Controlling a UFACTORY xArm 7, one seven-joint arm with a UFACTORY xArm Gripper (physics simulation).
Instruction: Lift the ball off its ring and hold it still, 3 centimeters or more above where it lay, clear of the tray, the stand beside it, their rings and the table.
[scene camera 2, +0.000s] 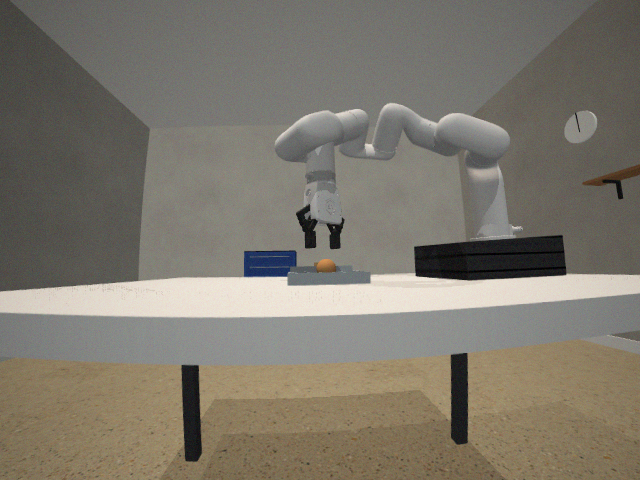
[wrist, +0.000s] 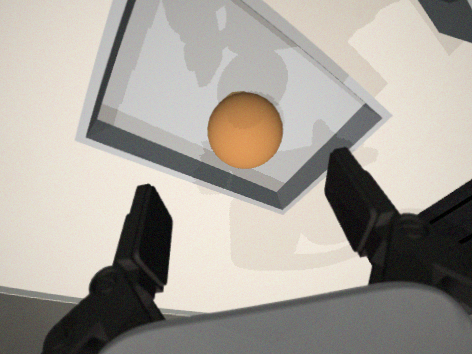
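Where they show: gripper, fingertip midpoint: (scene camera 2: 323, 248) (wrist: 244, 186); arm's base, link origin: (scene camera 2: 492, 240).
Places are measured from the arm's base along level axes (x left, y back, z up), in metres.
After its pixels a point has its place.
The orange ball (scene camera 2: 326, 266) {x 0.093, y -0.502, z -0.064 m} (wrist: 245, 130) {x 0.061, y -0.513, z -0.049 m} rests inside the grey-blue tray (scene camera 2: 329, 278) {x 0.134, y -0.497, z -0.091 m} (wrist: 150, 150) {x 0.132, y -0.542, z -0.090 m}, near its narrow corner in the wrist view. A yellow-brown sliver shows at the ball's far edge in the wrist view; the ring is otherwise hidden under the ball. My gripper (scene camera 2: 322, 246) {x 0.075, y -0.508, z -0.019 m} (wrist: 244, 186) {x 0.075, y -0.508, z -0.019 m} is open and empty. Its fingers point down, and their tips are above the ball in the scene view, apart from it. In the wrist view the ball lies ahead of the space between the fingers. I cannot clearly make out the stand.
A dark slate block (wrist: 452, 17) {x -0.064, y -0.442, z -0.081 m} shows in part at the wrist view's top right; I cannot tell whether it is the stand. The tray stands on the white table (scene camera 2: 155, 299) {x 0.386, y -0.737, z -0.105 m} (wrist: 45, 225) {x 0.299, y -0.593, z -0.105 m}. The black robot base (scene camera 2: 506, 258) {x 0.137, y -0.066, z -0.057 m} is at the right, a blue box (scene camera 2: 270, 263) behind.
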